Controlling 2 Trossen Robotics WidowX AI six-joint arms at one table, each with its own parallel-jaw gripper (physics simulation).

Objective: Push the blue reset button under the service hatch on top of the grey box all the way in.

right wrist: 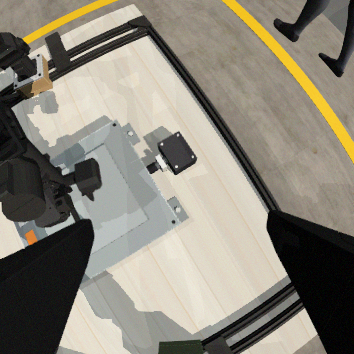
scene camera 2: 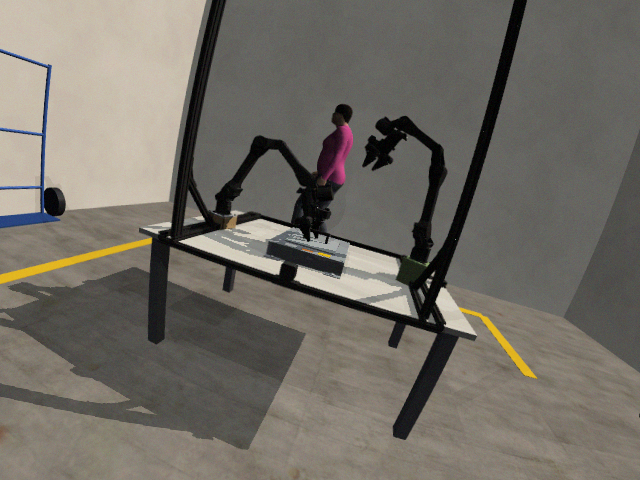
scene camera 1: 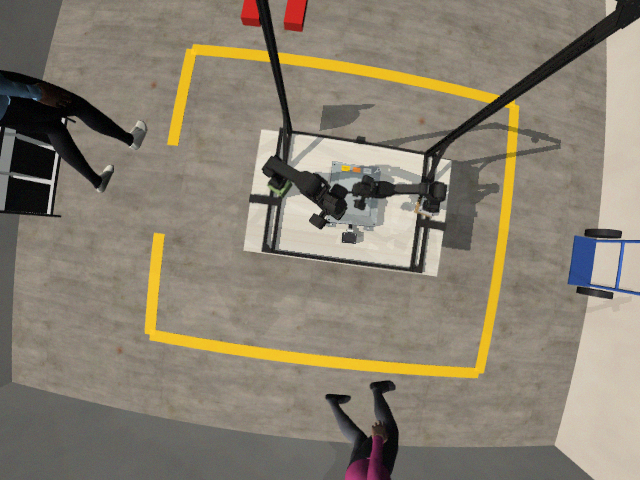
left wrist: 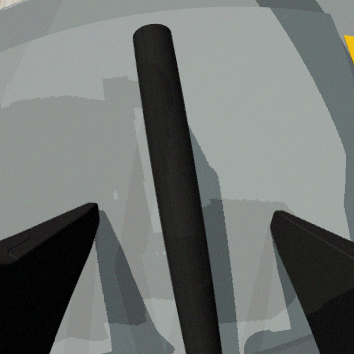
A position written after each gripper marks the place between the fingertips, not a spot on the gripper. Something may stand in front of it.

The left gripper (scene camera 2: pixel 312 239) is open and holds nothing. The right gripper (scene camera 2: pixel 367 168) is open, holding nothing. Also in view: a service hatch (left wrist: pixel 188 131).
The left gripper is seen too in the right wrist view (right wrist: pixel 75 205) and in the left wrist view (left wrist: pixel 187 216). The right gripper shows as well in the right wrist view (right wrist: pixel 180 224). The service hatch also shows in the right wrist view (right wrist: pixel 114 211).
